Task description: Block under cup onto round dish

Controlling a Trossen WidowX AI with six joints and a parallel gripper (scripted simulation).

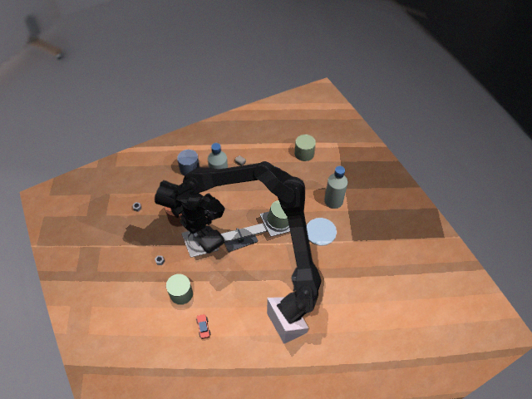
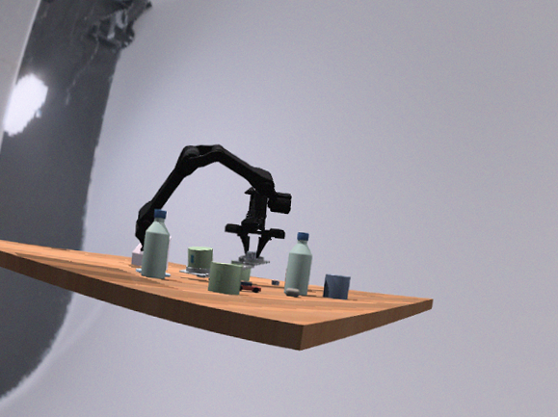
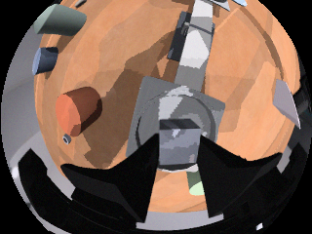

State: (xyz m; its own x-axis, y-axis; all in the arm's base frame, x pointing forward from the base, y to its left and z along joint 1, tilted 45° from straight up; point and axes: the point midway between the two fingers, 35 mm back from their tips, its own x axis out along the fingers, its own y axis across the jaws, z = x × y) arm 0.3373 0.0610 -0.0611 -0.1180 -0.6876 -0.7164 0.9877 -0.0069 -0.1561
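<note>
My gripper tip is 150 mm past the pale blue round dish, 350 mm to the left of it and 80 mm above it. Also, from my gripper tip: orange-brown cylinder: 160 mm ahead, 10 mm to the right, 50 mm below; grey block: 10 mm above; blue cylinder: 330 mm ahead, 130 mm to the right, 50 mm below.
</note>
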